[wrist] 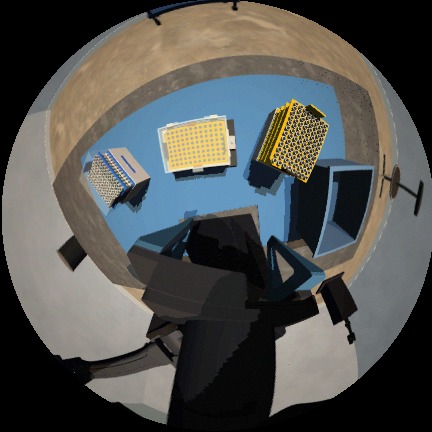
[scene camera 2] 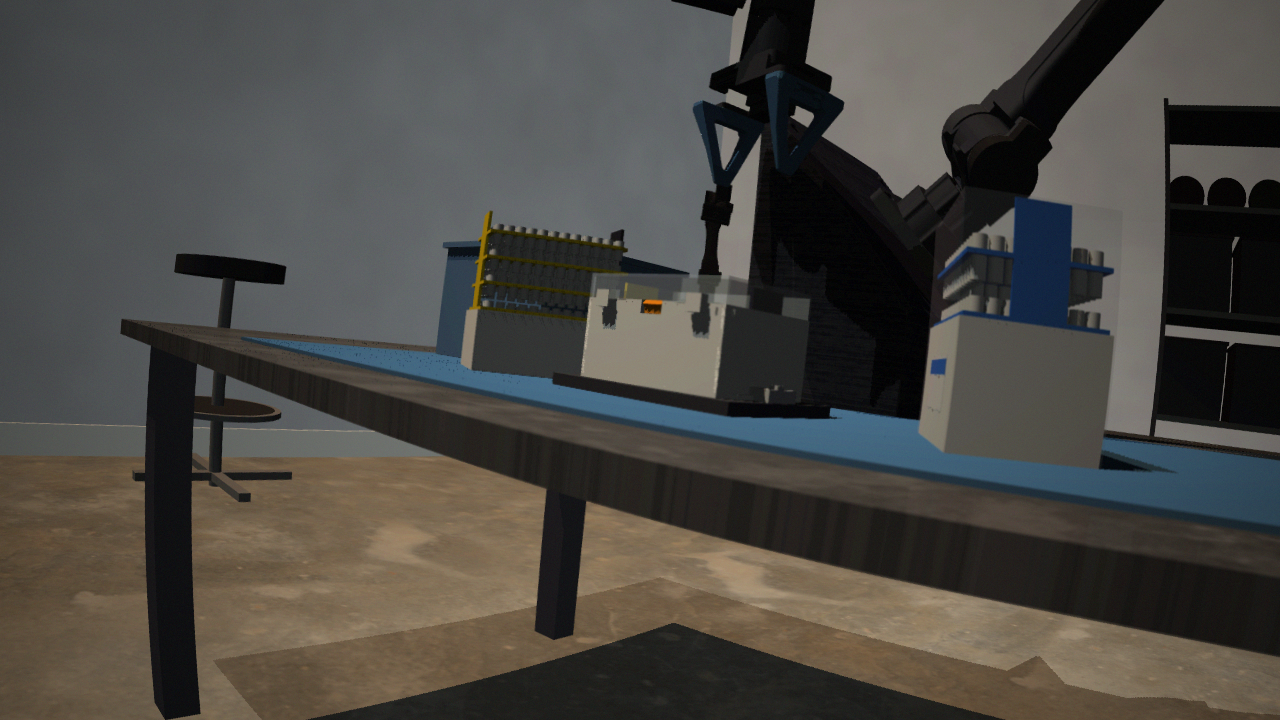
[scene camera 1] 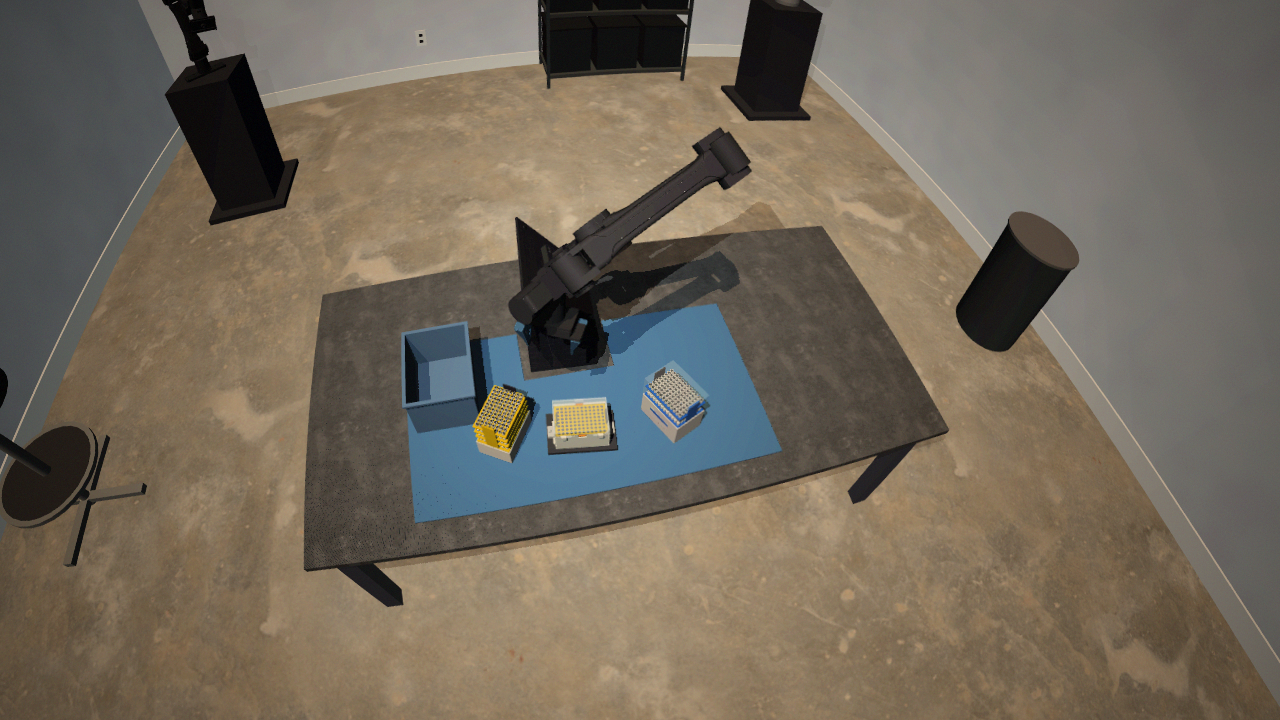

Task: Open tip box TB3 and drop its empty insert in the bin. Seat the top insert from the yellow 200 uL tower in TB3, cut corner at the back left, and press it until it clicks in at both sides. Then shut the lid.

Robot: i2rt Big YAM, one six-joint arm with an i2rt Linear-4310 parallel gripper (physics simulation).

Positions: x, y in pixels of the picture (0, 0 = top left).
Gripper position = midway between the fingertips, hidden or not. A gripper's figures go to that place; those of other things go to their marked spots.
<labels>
The gripper (wrist: 232, 230): 0.15 m from the lens. A tip box TB3 (wrist: 205, 142) is 0.22 m from the lens. A blue bin (wrist: 332, 203) is 0.47 m from the lens. The marked spots on the tip box TB3 and the blue bin are 0.40 m apart.
</labels>
